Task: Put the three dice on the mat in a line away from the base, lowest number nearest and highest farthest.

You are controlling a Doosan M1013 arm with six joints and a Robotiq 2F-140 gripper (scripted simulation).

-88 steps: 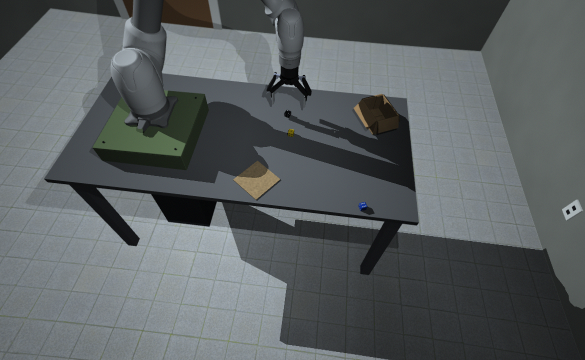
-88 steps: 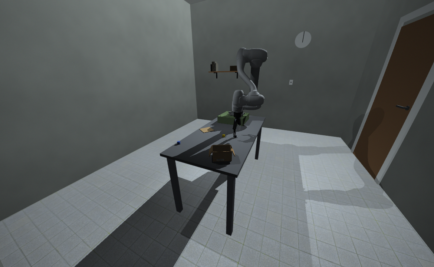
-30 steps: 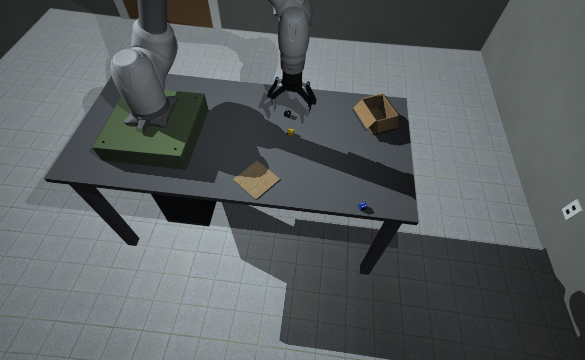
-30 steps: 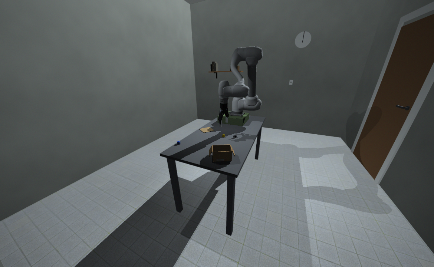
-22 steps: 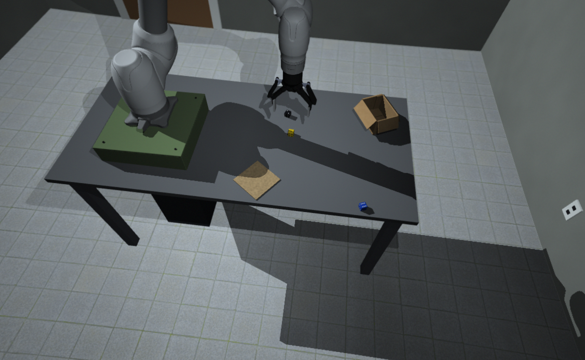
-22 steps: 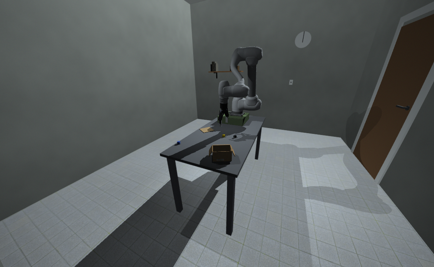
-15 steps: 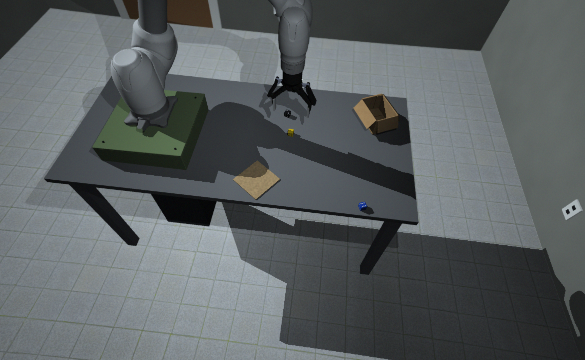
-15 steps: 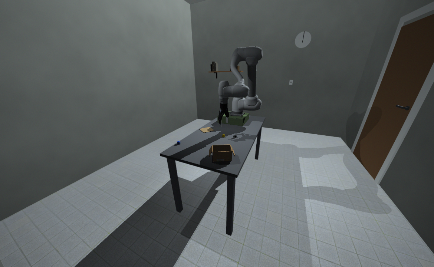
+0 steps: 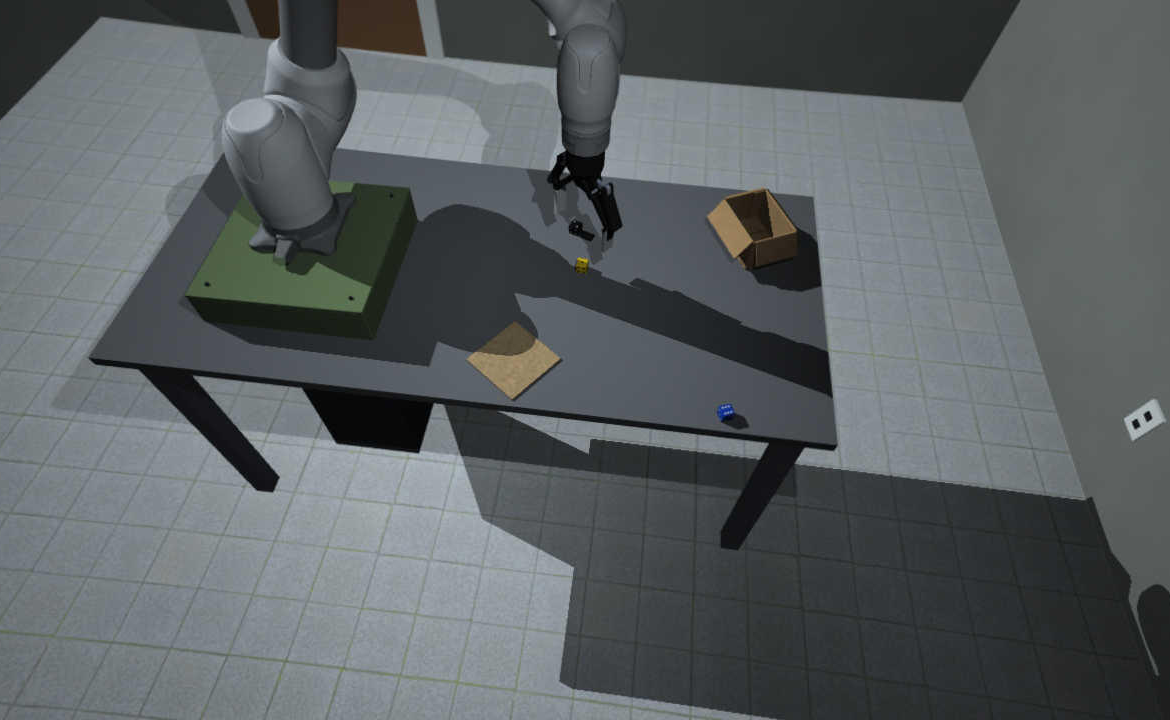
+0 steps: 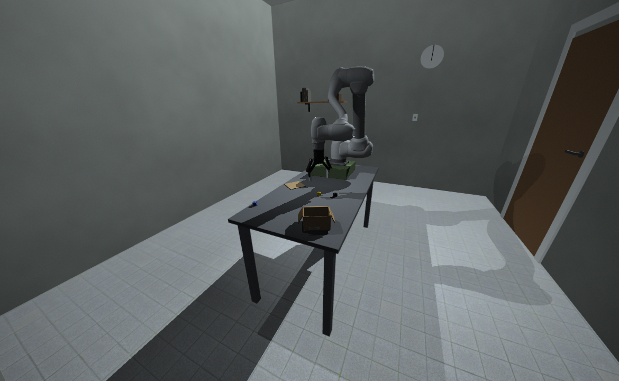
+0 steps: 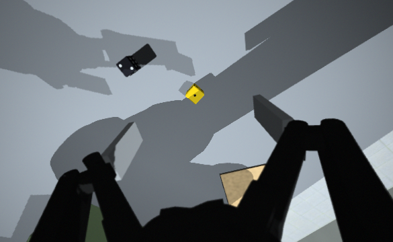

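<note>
Now: hand 130 mm above the yellow die. The rest, counted from my hand: tan mat (270 mm to the right, 140 mm below, 120 mm behind); cardboard box (390 mm ahead, 140 mm to the left, 90 mm below); black die (130 mm below, 120 mm to the left, 30 mm behind).
</note>
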